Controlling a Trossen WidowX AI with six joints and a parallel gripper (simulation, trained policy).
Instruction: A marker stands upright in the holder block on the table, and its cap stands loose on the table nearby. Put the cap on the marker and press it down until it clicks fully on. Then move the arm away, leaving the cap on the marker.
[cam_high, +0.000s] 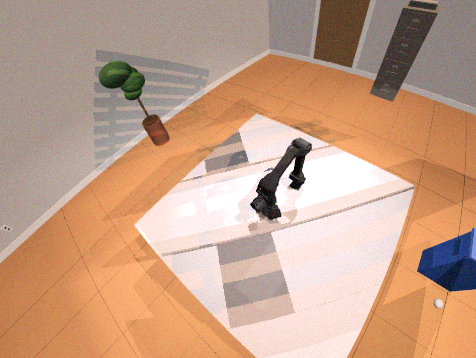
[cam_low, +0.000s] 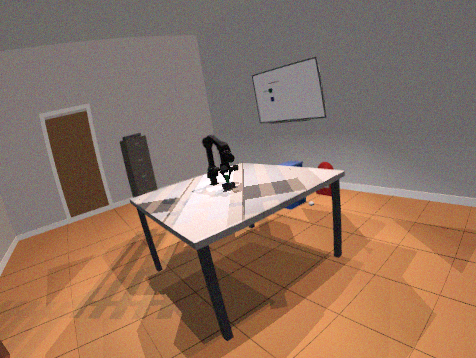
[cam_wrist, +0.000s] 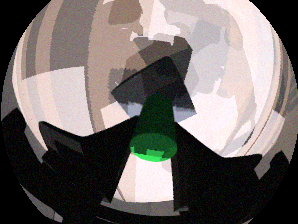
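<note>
Now: the green cap 1 cm ahead of my gripper tip and 1 cm above it. From my gripper tip the other things lie so: grey holder block 1 cm ahead, 5 cm below.
</note>
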